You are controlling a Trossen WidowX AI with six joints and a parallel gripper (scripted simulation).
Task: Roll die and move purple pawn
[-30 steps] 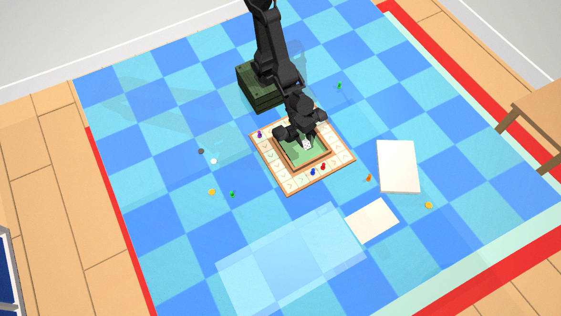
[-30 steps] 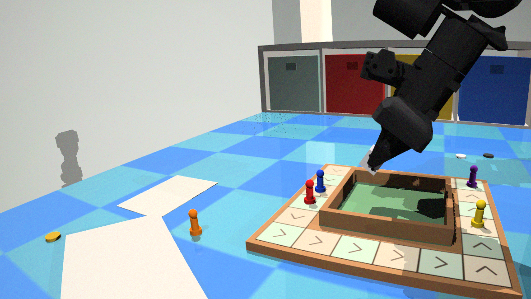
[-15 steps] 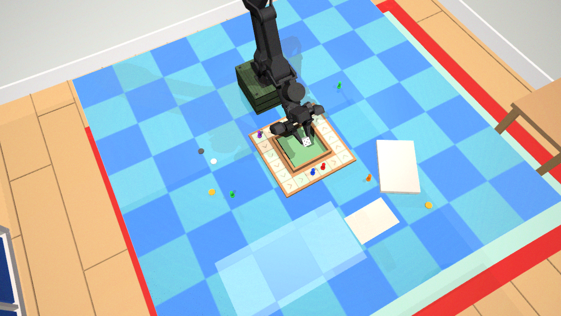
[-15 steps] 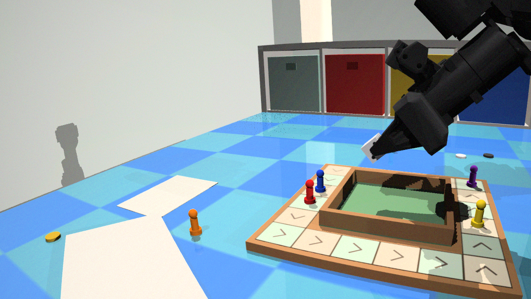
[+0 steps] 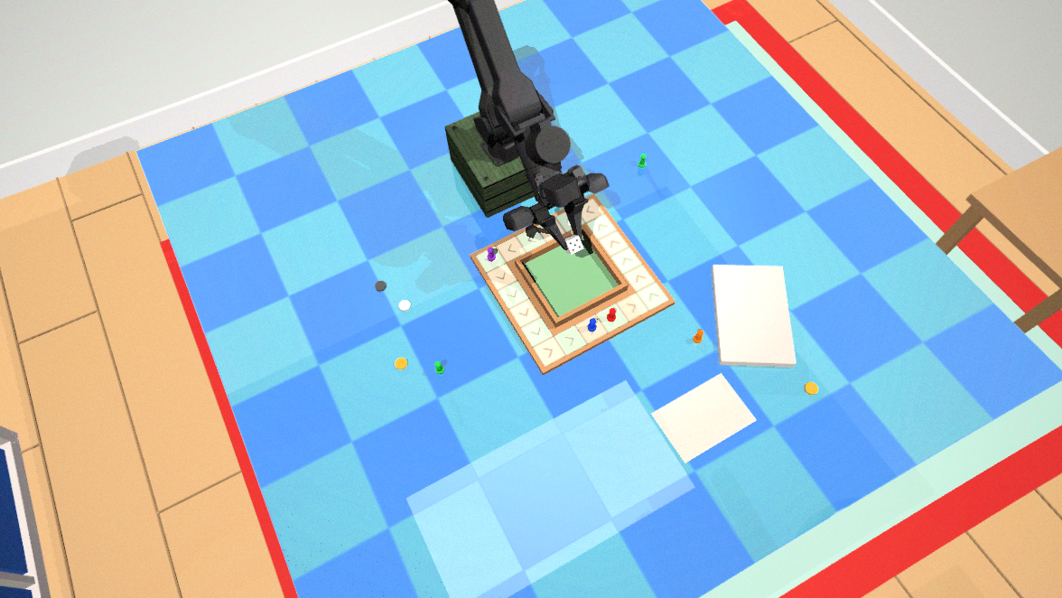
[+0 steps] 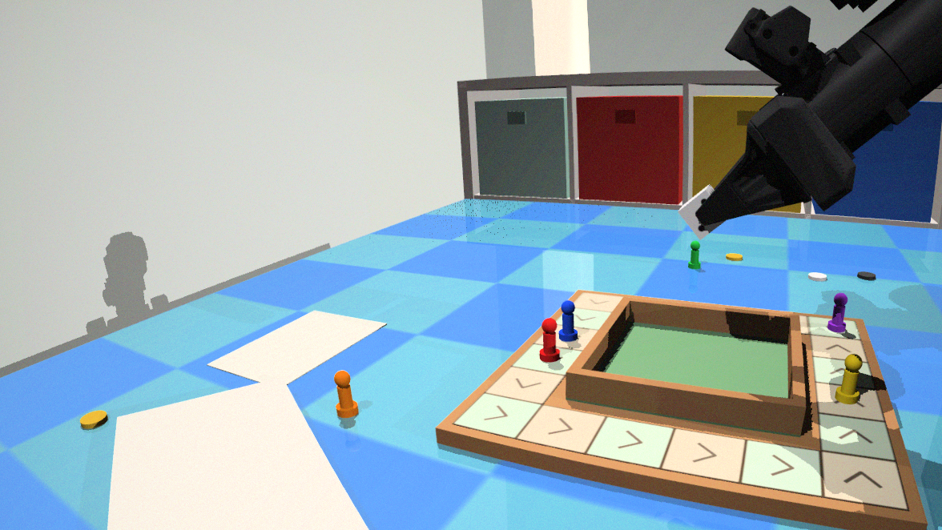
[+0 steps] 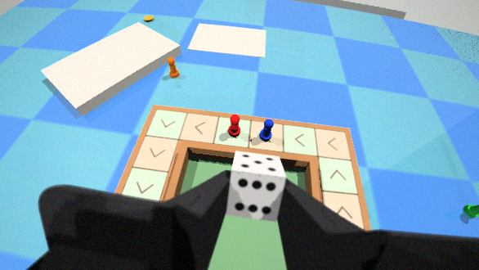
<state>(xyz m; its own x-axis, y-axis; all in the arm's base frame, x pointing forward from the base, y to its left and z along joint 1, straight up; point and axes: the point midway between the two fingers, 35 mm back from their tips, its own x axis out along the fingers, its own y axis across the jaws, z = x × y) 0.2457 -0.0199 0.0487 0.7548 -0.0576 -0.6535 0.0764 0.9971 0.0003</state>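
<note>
The white die lies right at my gripper tip. From my gripper tip the other things lie so: red pawn: 11 cm ahead, 10 cm below, 1 cm to the left; then blue pawn: 11 cm ahead, 10 cm below, 3 cm to the right; then green tray: 12 cm below.
</note>
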